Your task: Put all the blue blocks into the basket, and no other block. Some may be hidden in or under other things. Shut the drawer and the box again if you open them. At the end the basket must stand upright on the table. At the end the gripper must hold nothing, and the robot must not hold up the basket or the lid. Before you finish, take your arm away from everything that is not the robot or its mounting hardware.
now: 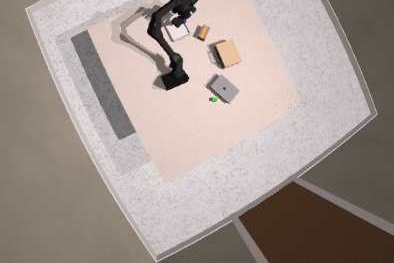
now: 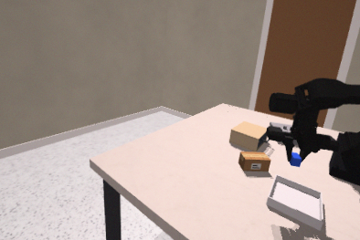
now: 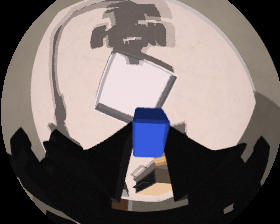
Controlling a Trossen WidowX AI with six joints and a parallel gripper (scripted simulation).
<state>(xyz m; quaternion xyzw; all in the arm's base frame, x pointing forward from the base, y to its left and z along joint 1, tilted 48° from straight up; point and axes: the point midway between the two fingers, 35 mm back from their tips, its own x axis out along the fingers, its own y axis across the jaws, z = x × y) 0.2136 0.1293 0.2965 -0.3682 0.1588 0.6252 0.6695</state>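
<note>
Right now my hand is 160 mm above the grey basket and 30 mm past it. Round my hand: tan drawer unit 360 mm to the right, 190 mm ahead, 130 mm below; cardboard box 130 mm below, 120 mm to the right, 120 mm ahead; red block 160 mm below, 130 mm to the right, 100 mm ahead.
</note>
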